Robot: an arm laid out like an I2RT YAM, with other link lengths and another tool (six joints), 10 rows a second.
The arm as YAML. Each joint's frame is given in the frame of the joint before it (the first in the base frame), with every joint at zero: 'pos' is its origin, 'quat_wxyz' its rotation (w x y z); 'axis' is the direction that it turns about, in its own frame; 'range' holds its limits. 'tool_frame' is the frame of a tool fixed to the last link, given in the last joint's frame.
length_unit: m
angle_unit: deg
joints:
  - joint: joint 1
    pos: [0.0, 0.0, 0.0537]
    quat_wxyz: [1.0, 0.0, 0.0, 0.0]
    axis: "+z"
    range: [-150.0, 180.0]
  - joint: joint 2
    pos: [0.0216, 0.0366, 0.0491]
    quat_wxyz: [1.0, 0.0, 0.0, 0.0]
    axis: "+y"
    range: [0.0, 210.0]
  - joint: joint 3
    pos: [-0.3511, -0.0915, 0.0]
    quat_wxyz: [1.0, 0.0, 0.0, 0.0]
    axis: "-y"
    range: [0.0, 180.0]
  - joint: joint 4
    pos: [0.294, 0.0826, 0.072]
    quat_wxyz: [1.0, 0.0, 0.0, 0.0]
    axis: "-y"
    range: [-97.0, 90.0]
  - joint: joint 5
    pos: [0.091, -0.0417, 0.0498]
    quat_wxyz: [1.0, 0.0, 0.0, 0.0]
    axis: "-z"
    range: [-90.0, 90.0]
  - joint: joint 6
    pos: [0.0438, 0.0, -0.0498]
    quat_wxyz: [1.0, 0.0, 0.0, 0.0]
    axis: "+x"
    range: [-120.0, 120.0]
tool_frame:
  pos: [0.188, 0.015, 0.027]
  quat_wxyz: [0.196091, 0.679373, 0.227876, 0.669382]
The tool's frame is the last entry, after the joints.
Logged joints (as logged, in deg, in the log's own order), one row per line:
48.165, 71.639, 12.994, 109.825, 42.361, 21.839
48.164, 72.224, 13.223, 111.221, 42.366, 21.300
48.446, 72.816, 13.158, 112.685, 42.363, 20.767
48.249, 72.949, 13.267, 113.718, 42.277, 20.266
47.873, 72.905, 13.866, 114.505, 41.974, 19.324
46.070, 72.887, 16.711, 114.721, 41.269, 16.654
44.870, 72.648, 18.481, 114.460, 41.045, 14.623
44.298, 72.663, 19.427, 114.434, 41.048, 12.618
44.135, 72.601, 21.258, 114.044, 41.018, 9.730
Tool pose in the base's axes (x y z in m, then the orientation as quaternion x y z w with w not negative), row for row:
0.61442, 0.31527, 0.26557, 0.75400, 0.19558, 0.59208, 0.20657
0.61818, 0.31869, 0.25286, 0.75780, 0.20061, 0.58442, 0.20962
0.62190, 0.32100, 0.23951, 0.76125, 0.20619, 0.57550, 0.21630
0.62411, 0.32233, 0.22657, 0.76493, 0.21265, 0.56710, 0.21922
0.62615, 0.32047, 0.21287, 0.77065, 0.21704, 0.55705, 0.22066
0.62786, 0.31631, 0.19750, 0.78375, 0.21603, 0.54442, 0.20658
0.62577, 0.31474, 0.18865, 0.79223, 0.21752, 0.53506, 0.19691
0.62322, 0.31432, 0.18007, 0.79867, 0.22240, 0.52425, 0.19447
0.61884, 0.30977, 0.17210, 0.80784, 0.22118, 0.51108, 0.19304
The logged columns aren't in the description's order. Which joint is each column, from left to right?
Columns, left to right: joint 5, joint 3, joint 6, joint 2, joint 1, joint 4.
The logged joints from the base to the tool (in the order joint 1, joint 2, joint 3, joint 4, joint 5, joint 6), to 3 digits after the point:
42.361, 109.825, 71.639, 21.839, 48.165, 12.994
42.366, 111.221, 72.224, 21.300, 48.164, 13.223
42.363, 112.685, 72.816, 20.767, 48.446, 13.158
42.277, 113.718, 72.949, 20.266, 48.249, 13.267
41.974, 114.505, 72.905, 19.324, 47.873, 13.866
41.269, 114.721, 72.887, 16.654, 46.070, 16.711
41.045, 114.460, 72.648, 14.623, 44.870, 18.481
41.048, 114.434, 72.663, 12.618, 44.298, 19.427
41.018, 114.044, 72.601, 9.730, 44.135, 21.258

